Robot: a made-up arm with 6 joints. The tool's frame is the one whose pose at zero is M. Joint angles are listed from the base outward.
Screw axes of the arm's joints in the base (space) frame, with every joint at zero. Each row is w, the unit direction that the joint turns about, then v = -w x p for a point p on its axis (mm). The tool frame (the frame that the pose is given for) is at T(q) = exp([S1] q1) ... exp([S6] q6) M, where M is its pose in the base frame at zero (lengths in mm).
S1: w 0 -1 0 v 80 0 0
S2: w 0 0 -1 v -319 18 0
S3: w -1 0 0 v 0 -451 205
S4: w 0 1 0 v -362 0 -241
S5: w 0 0 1 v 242 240 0
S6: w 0 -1 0 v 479 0 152
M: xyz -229 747 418 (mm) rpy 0 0 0 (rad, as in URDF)
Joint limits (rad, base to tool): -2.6..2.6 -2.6..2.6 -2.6..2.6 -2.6..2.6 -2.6..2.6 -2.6..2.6
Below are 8 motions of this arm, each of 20 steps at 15 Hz.
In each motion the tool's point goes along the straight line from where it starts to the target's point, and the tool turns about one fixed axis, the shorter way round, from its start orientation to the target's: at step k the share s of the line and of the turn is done. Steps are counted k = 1, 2, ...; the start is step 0. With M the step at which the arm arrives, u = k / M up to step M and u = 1 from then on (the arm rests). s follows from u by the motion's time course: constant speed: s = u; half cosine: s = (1 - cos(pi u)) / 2; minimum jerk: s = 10 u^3 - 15 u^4 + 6 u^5.
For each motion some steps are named. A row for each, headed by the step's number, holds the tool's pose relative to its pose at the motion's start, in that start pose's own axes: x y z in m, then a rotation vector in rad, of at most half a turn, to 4 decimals.
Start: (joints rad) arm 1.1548 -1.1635 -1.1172 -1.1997 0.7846 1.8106
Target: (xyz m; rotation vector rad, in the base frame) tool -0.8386 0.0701 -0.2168 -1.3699 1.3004 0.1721
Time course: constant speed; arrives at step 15
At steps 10, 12, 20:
10: 0.0356 0.0648 0.0615 -0.0034 -0.5272 0.1464
12: 0.0427 0.0777 0.0738 -0.0041 -0.6326 0.1756
20: 0.0534 0.0972 0.0923 -0.0051 -0.7907 0.2195

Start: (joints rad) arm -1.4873 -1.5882 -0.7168 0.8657 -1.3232 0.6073
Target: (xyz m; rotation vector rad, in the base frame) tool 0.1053 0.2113 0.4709 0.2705 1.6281 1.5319
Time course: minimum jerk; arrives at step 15
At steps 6, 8, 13, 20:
6: -0.0705 -0.0141 -0.0198 -0.0565 0.0484 0.1401
8: -0.1249 -0.0249 -0.0350 -0.1001 0.0858 0.2482
13: -0.2179 -0.0434 -0.0611 -0.1746 0.1497 0.4329
20: -0.2222 -0.0443 -0.0623 -0.1780 0.1526 0.4414

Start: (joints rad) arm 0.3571 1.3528 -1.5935 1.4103 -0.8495 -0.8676
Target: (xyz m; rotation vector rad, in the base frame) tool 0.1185 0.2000 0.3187 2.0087 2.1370 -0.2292
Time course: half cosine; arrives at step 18
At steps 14, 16, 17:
14: 0.0258 -0.4284 0.3650 0.8519 0.3766 -0.4403
16: 0.0283 -0.4705 0.4009 0.9356 0.4136 -0.4836
17: 0.0290 -0.4815 0.4103 0.9574 0.4232 -0.4948

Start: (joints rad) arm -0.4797 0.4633 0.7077 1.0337 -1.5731 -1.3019
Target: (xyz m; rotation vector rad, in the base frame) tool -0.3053 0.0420 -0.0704 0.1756 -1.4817 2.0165
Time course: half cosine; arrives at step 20
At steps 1, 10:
1: 0.0014 0.0004 -0.0018 -0.0035 0.0020 -0.0028
10: 0.1145 0.0316 -0.1438 -0.2876 0.1657 -0.2310

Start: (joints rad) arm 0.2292 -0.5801 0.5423 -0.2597 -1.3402 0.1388
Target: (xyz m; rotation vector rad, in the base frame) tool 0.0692 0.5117 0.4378 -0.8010 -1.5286 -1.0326
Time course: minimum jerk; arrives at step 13
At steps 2, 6, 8, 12, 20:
2: -0.0017 0.0005 -0.0001 -0.0147 -0.0230 -0.0035
6: -0.0258 0.0069 -0.0015 -0.2203 -0.3447 -0.0524
8: -0.0427 0.0115 -0.0025 -0.3647 -0.5707 -0.0868
12: -0.0600 0.0161 -0.0035 -0.5124 -0.8019 -0.1220
20: -0.0603 0.0162 -0.0035 -0.5145 -0.8051 -0.1225

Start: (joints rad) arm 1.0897 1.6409 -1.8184 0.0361 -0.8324 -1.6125
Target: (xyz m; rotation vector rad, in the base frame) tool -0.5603 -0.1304 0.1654 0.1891 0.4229 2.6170
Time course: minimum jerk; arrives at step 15
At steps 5, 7, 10, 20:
5: 0.0112 0.0245 0.0741 0.0773 0.3581 0.0022
7: 0.0234 0.0511 0.1546 0.1612 0.7467 0.0045
10: 0.0422 0.0923 0.2791 0.2911 1.3480 0.0081
20: 0.0534 0.1168 0.3532 0.3684 1.7060 0.0103

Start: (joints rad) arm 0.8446 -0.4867 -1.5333 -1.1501 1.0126 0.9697
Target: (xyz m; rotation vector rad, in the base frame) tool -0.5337 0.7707 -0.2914 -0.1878 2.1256 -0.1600
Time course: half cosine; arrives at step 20
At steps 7, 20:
7: -0.1531 -0.0047 0.1149 0.1114 -0.2404 0.2296
20: -0.5607 -0.0173 0.4210 0.4082 -0.8806 0.8412

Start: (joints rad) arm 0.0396 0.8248 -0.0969 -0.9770 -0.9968 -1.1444
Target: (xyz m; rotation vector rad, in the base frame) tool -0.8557 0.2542 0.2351 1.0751 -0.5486 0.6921
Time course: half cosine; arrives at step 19
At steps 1, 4, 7, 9, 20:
1: 0.0009 -0.0068 0.0027 0.0025 0.0053 0.0109
4: 0.0133 -0.1055 0.0421 0.0387 0.0815 0.1687
7: 0.0376 -0.2992 0.1195 0.1097 0.2314 0.4787
9: 0.0577 -0.4588 0.1833 0.1682 0.3548 0.7340
20: 0.1258 -1.0002 0.3996 0.3667 0.7735 1.6002

